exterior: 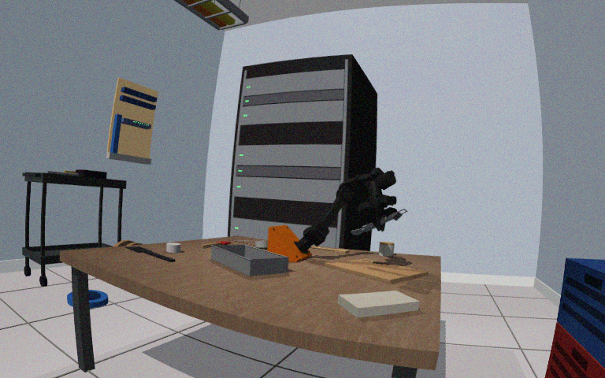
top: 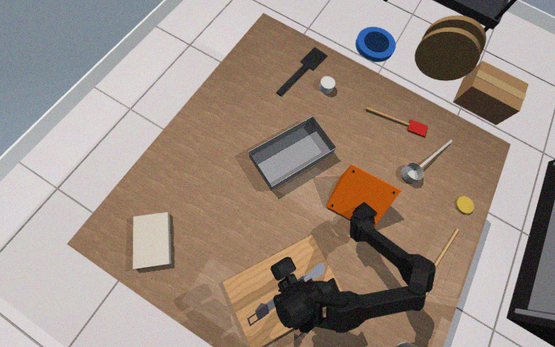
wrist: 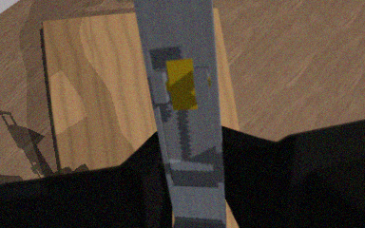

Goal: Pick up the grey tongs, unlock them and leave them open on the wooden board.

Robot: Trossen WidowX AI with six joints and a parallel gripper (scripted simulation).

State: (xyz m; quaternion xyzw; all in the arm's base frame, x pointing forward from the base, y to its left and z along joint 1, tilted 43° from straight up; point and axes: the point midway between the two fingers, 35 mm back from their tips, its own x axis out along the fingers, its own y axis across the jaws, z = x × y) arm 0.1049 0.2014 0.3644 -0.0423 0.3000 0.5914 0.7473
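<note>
Right now my gripper tip is 20 mm to the right of the yellow lock piece and 50 mm below it. Round my gripper tip: grey roasting tin: 260 mm ahead, 430 mm to the right, 140 mm below; then wooden board: 20 mm behind, 10 mm to the right, 160 mm below; then block: 450 mm ahead, 150 mm to the left, 150 mm below.
</note>
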